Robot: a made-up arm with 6 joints. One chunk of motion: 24 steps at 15 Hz.
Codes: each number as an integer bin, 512 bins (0 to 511) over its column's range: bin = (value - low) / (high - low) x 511, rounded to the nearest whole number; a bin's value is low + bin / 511 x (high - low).
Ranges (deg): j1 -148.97..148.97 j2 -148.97..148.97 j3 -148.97..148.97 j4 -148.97..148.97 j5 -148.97..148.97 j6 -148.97..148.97
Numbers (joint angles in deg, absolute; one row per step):
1: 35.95 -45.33 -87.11 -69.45 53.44 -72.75
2: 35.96 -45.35 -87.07 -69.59 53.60 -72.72
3: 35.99 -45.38 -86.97 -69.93 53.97 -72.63
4: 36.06 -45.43 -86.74 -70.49 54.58 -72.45
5: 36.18 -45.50 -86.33 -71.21 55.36 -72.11
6: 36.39 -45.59 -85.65 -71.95 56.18 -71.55
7: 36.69 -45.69 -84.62 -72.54 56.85 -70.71
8: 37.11 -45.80 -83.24 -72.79 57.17 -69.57
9: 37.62 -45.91 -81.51 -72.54 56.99 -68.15
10: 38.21 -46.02 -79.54 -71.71 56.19 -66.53
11: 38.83 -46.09 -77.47 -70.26 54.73 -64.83
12: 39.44 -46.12 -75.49 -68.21 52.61 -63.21
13: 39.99 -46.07 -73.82 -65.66 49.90 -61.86
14: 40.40 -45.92 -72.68 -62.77 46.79 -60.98
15: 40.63 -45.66 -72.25 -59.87 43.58 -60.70
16: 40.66 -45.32 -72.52 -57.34 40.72 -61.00
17: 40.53 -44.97 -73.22 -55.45 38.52 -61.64
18: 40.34 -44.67 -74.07 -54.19 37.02 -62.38
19: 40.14 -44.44 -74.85 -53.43 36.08 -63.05
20: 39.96 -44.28 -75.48 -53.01 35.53 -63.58
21: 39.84 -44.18 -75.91 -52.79 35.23 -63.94
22: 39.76 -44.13 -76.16 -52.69 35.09 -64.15
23: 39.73 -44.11 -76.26 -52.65 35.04 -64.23
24: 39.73 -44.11 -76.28 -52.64 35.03 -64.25
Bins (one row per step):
1: 317 178 106 136 347 131
2: 317 178 106 136 347 131
3: 317 178 106 136 348 131
4: 317 178 107 135 349 131
5: 318 177 107 133 350 132
6: 318 177 109 132 352 133
7: 318 177 110 131 353 134
8: 319 177 113 131 354 136
9: 320 177 116 131 353 139
10: 321 177 119 133 352 141
11: 322 176 123 135 349 144
12: 323 176 126 139 346 147
13: 324 176 129 143 341 149
14: 325 177 131 148 336 151
15: 325 177 132 153 330 151
16: 325 178 131 157 325 151
17: 325 178 130 160 322 150
18: 325 179 128 163 319 149
19: 324 179 127 164 317 147
20: 324 180 126 165 316 146
21: 324 180 125 165 316 146
22: 324 180 125 165 316 145
23: 324 180 125 165 316 145
24: 324 180 125 165 316 145

